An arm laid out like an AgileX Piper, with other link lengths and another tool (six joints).
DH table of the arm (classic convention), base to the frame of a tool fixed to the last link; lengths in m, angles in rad. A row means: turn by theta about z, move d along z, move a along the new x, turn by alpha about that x. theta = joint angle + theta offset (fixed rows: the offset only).
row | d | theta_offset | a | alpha
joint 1 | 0.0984 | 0 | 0 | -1.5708
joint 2 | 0 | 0.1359 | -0.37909 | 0
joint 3 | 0 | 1.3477 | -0.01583 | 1.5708
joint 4 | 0.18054 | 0 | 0 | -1.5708
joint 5 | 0 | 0 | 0 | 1.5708
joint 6 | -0.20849 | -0.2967 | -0.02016 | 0.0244
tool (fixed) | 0.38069 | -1.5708 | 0 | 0
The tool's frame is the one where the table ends.
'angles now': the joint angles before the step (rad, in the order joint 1, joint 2, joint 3, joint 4, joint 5, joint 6). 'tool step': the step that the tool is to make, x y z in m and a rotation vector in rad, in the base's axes. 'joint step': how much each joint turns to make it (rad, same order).
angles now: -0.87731, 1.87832, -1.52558, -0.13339, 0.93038, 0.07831
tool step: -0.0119, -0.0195, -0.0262, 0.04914, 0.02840, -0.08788
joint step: -0.04506, 0.06151, 0.00020, -0.00857, -0.00023, 0.04856
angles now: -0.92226, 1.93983, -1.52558, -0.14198, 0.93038, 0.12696
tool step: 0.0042, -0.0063, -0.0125, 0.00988, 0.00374, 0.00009
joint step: -0.00252, 0.03223, -0.00027, 0.00220, -0.02210, -0.00045
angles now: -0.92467, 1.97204, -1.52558, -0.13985, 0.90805, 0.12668
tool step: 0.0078, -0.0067, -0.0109, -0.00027, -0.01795, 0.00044
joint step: -0.00012, 0.03064, -0.00010, 0.01309, -0.04195, -0.00017
